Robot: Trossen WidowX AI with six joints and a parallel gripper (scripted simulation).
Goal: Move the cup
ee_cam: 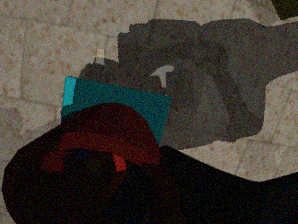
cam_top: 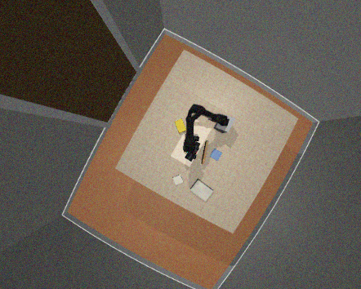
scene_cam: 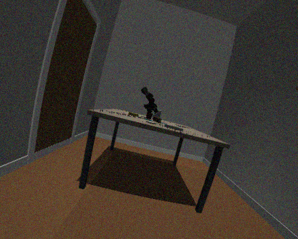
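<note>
My gripper tip is now 40 mm short of the yellow marble, 20 mm to the right of it and 20 mm above it. From my gripper tip the other things lie so: teal pad (60 mm below, 30 mm ahead, 10 mm to the left); wooden bar (120 mm to the left, 30 mm below, 10 mm ahead); red cup (30 mm ahead, 10 mm to the left).
</note>
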